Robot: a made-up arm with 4 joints.
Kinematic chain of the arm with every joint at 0, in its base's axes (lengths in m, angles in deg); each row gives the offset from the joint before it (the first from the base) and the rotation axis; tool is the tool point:
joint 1: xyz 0 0 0.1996 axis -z
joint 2: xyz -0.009 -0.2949 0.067 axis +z
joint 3: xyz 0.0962 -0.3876 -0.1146 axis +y
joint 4: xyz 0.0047 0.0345 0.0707 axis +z
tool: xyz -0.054 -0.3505 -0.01
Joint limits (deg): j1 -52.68..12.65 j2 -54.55..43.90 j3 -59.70..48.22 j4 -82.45..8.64
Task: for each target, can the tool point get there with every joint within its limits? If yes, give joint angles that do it. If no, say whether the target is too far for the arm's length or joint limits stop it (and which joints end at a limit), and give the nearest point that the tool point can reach.
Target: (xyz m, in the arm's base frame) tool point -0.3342 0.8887 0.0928
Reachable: no: joint limits stop it (at a limit: joint 1, joint 2, joint 4) | nearest point -0.4922 -0.1814 0.1356 | short by 1.083 m
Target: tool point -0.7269 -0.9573 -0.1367
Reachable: no: too far | nearest point -0.5353 -0.7604 0.0346 | short by 0.324 m
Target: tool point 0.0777 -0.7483 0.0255
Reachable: yes | joints -47.25 -41.24 -35.17 -52.32
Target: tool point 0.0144 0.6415 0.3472
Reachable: no: joint limits stop it (at a limit: joint 1, joint 2, joint 4) | nearest point -0.4893 -0.1882 0.2259 | short by 0.978 m
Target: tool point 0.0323 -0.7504 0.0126
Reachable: yes | joints -4.72 27.38 -33.19 -74.43
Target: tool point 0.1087 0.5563 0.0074
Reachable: no: joint limits stop it (at a limit: joint 1, joint 2, joint 4) | nearest point -0.4901 -0.1862 0.0890 | short by 0.957 m
